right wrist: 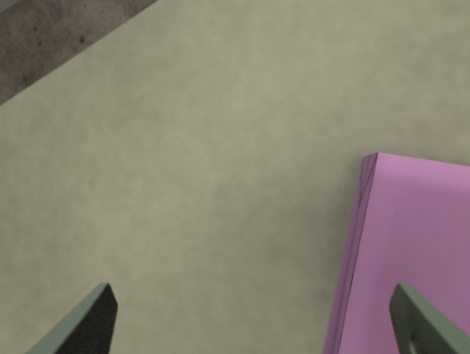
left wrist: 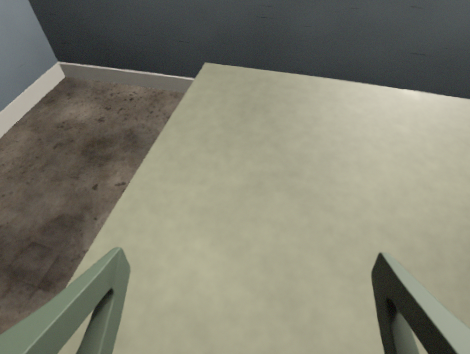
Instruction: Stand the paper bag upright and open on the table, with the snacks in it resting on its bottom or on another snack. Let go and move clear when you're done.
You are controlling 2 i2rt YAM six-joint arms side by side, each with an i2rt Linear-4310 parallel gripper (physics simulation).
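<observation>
The paper bag [right wrist: 415, 240] is pink-purple and shows in part at the lower right of the right wrist view. It looks folded and lies on the table, with creased layers along its left side. My right gripper [right wrist: 250, 293] is open above the table, and its right finger overlaps the bag in the view. My left gripper [left wrist: 246, 260] is open over the table, with nothing between its fingers. The bag does not show in the left wrist view. The snacks do not show in either view.
The pale green table [left wrist: 280, 165] [right wrist: 200, 150] has its left edge and far edge in the left wrist view. Beyond them are a brown floor [left wrist: 85, 150] [right wrist: 45, 45] and a dark wall [left wrist: 250, 35] with a pale baseboard [left wrist: 125, 76].
</observation>
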